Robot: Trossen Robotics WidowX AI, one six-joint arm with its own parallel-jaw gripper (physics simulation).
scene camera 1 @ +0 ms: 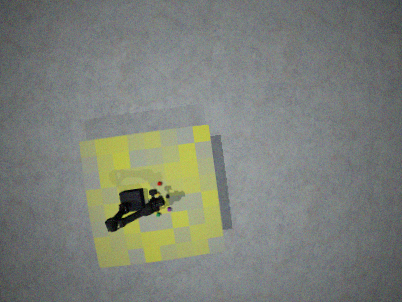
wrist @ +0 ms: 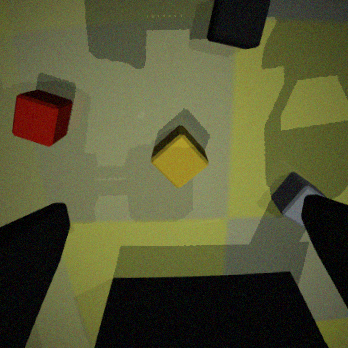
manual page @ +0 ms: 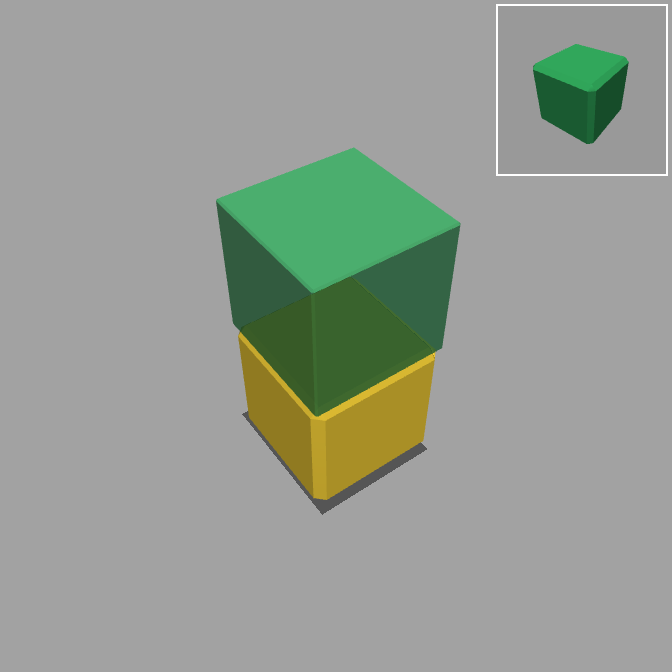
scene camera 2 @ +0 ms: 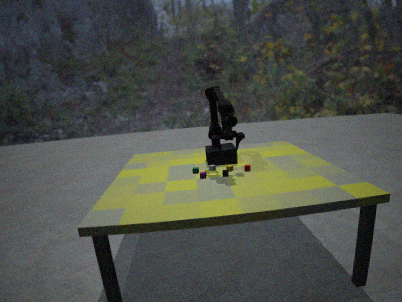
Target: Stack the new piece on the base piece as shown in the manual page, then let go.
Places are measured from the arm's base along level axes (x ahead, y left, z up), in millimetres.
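Pixels of known places: gripper, between the fingertips: [scene camera 1: 156,197] [wrist: 186,210] [scene camera 2: 228,151]; arm's base, origin of its link: [scene camera 1: 127,204] [scene camera 2: 216,146].
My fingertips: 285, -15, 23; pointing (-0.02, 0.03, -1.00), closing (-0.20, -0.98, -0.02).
Observation:
For each thing: its middle in the pictures, then the offset to it from my fingertips, as dx, dy, dz. Level surfaces: height alone.
- yellow cube, middle of its body: [wrist: 178,155] [scene camera 2: 229,168] -15, +5, -104
- red cube, middle of its body: [wrist: 42,116] [scene camera 2: 247,168] [scene camera 1: 159,183] +38, +95, -104
- black cube, middle of its body: [wrist: 235,19] [scene camera 2: 225,173] +68, -52, -104
- grey cube, middle of its body: [wrist: 299,199] [scene camera 2: 212,167] -75, -85, -104
- purple cube, middle of its body: [scene camera 2: 203,175] [scene camera 1: 169,209] +41, -173, -104
- green cube, middle of its body: [scene camera 2: 195,170] [scene camera 1: 158,214] -74, -188, -104
- grey checked table, height of its surface: dz -119
Several small cubes stand apart on the table; which are the base piece and new piece I cannot tell. A yellow cube [wrist: 180,160] [scene camera 2: 230,168] stands beneath my gripper, turned cornerwise in the wrist view. My gripper [wrist: 186,210] is open and empty above the table, fingers wide on either side. A red cube [wrist: 39,120] [scene camera 1: 160,183] [scene camera 2: 247,168] stands at the left of the wrist view, a black cube [wrist: 239,22] [scene camera 2: 225,173] at its top. A grey cube [wrist: 295,201] [scene camera 2: 212,168] is partly hidden by the right finger. A purple cube [scene camera 1: 169,209] [scene camera 2: 203,175] and a green cube [scene camera 1: 158,214] [scene camera 2: 195,170] stand further off.
The yellow and grey checked table [scene camera 1: 111,252] [scene camera 2: 215,207] carries the cubes and the black arm base [scene camera 1: 131,199] [scene camera 2: 221,154] close behind them. The arm casts shadows across the cubes' area. The black arm covers part of the table in scene camera 1.

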